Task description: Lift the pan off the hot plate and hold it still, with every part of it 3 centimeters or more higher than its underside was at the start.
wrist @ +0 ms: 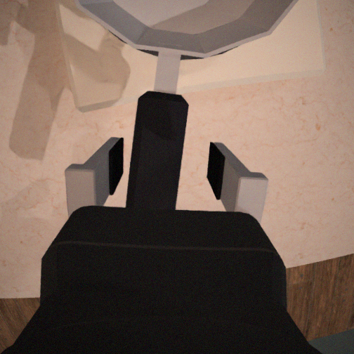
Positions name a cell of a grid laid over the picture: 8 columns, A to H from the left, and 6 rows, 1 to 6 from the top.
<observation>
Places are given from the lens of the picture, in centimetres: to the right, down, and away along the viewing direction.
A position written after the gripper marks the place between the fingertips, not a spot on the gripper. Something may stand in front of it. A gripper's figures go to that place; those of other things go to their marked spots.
gripper (D3): 0, -1, 16
pan (D3): -1, -3, 18
hot plate (G1): 11, -12, 23
The marked spots on the pan and the hot plate are 15 cm apart.
</observation>
